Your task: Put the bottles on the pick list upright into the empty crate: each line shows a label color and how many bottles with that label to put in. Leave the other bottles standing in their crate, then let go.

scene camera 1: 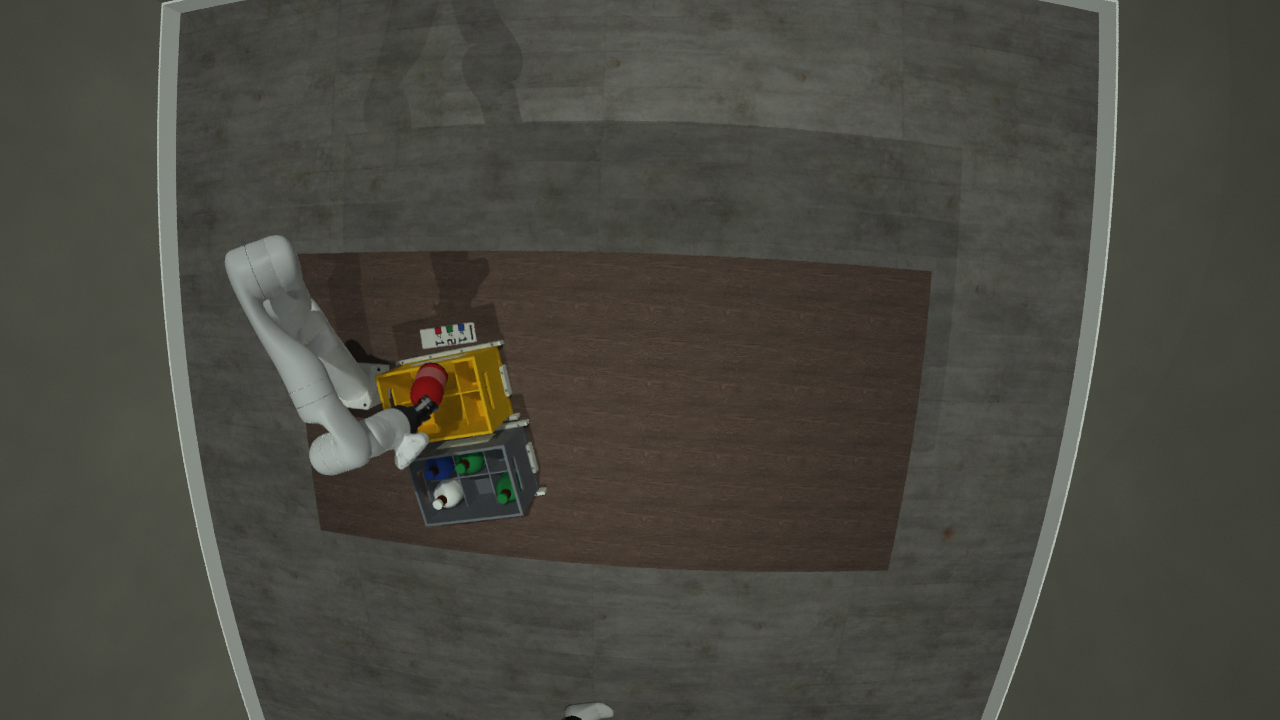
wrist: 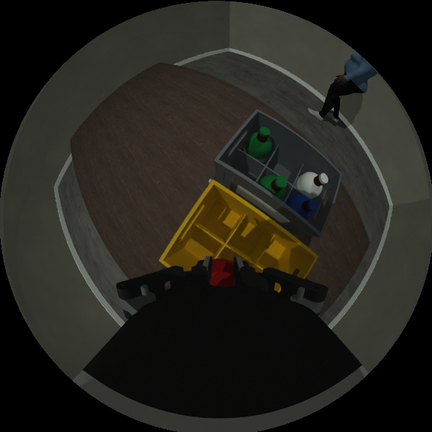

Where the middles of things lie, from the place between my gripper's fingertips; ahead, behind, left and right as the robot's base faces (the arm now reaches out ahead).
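My hand is 40 mm above the red bottle (scene camera 1: 431,378), 40 mm to the right of it and 20 mm past it. The white bottle (scene camera 1: 448,493) is 190 mm below my hand, and it is also 280 mm to the right of my hand and 100 mm behind it. As for the pick list (scene camera 1: 461,333), I find it 280 mm below my hand, 130 mm to the left of it and 60 mm behind it.
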